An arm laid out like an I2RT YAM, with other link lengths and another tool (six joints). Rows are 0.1 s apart.
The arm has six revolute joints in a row. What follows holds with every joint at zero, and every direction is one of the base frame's.
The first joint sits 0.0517 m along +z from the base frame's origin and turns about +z.
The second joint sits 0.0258 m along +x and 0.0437 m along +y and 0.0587 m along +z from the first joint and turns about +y.
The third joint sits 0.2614 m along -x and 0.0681 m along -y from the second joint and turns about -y.
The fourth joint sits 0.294 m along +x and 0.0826 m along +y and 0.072 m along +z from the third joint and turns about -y.
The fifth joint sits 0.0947 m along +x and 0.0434 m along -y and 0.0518 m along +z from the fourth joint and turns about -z.
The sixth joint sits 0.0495 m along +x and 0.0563 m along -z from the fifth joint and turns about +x.
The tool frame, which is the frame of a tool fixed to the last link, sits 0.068 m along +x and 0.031 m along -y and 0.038 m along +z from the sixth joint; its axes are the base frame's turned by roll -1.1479, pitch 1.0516 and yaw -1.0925 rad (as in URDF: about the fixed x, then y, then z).
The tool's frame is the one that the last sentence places.
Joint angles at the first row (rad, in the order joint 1, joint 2, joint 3, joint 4, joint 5, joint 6):
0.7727, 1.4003, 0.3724, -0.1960, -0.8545, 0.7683
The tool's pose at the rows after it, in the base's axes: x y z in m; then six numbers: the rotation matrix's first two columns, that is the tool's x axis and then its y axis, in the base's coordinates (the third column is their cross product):
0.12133 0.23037 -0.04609 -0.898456 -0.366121 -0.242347 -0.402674 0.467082 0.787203
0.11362 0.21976 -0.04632 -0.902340 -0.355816 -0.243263 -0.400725 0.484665 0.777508
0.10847 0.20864 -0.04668 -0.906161 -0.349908 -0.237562 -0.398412 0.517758 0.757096
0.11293 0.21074 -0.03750 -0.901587 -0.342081 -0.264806 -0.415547 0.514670 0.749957
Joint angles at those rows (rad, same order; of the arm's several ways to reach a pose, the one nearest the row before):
0.8082, 1.3208, 0.2871, -0.1515, -0.8558, 0.8285
0.8109, 1.2389, 0.2367, -0.1763, -0.8350, 0.8452
0.8105, 1.1682, 0.2075, -0.2345, -0.8020, 0.8500
0.8109, 1.1196, 0.2156, -0.2660, -0.7860, 0.8513

